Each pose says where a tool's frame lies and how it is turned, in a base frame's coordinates. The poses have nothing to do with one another.
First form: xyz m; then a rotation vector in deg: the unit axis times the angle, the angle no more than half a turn.
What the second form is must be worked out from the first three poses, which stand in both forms.
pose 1, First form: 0.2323 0.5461 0.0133 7.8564 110.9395 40.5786
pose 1, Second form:
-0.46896 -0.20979 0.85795 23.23
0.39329 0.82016 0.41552 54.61
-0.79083 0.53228 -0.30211 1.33
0 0 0 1

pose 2, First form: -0.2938 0.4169 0.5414 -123.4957 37.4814 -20.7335
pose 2, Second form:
0.82257 -0.32739 0.46496 -29.38
-0.56785 -0.51642 0.64098 41.69
0.03026 -0.79128 -0.61070 54.14
0 0 0 1

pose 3, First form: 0.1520 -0.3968 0.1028 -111.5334 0.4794 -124.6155
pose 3, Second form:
-0.09675 0.16081 0.98223 15.20
-0.16836 -0.97528 0.14309 -39.68
0.98097 -0.15153 0.12143 10.28
0 0 0 1

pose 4, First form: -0.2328 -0.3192 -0.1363 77.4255 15.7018 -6.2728
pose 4, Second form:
0.96297 0.23523 0.13175 -23.28
0.07970 0.21845 -0.97259 -31.92
-0.25756 0.94707 0.19162 -13.63
0 0 0 1

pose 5, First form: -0.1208 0.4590 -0.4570 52.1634 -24.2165 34.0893
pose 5, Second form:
0.76256 -0.64040 -0.09160 -12.08
0.29732 0.47270 -0.82955 45.90
0.57454 0.60535 0.55087 -45.70
0 0 0 1

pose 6, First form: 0.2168 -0.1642 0.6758 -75.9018 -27.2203 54.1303
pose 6, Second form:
0.56256 -0.30687 -0.76770 21.68
0.79926 -0.03564 0.59993 -16.42
-0.21146 -0.95108 0.22522 67.58
0 0 0 1

